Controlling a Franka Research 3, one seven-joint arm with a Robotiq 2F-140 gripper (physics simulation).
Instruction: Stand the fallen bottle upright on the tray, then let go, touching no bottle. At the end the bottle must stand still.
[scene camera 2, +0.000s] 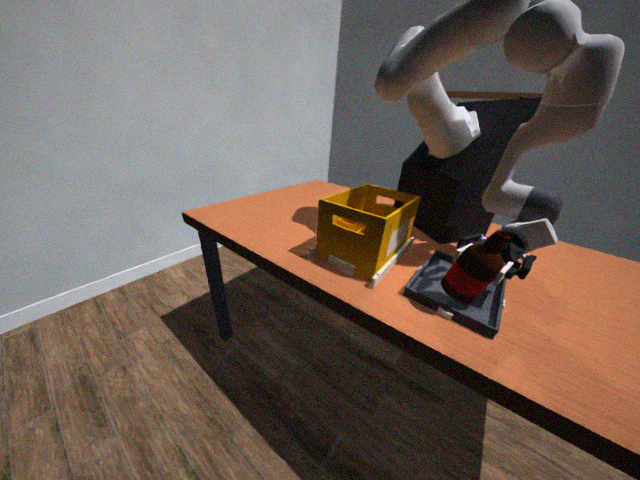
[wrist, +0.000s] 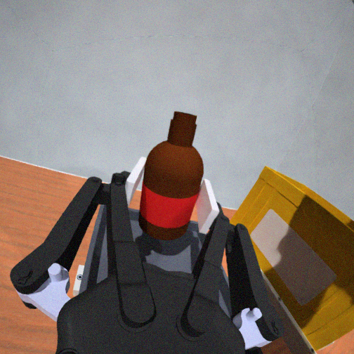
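Note:
A brown bottle with a red label (scene camera 2: 471, 276) (wrist: 170, 202) is tilted in scene camera 2, its neck leaning up to the right and its base low over the dark grey tray (scene camera 2: 485, 328) (wrist: 94, 255). Whether the base touches the tray cannot be told. My gripper (scene camera 2: 488, 258) (wrist: 172, 178) is shut on the bottle, with one pale fingertip on each side of its body in the wrist view. In scene camera 2 the bottle hides part of the gripper and of the tray.
A yellow crate (scene camera 2: 351, 240) (wrist: 300, 260) stands to the left of the tray in scene camera 2, on the same orange-brown table (scene camera 2: 258, 227) (wrist: 35, 210). The table's near edge runs in front of both. A black block stands behind, under the arm.

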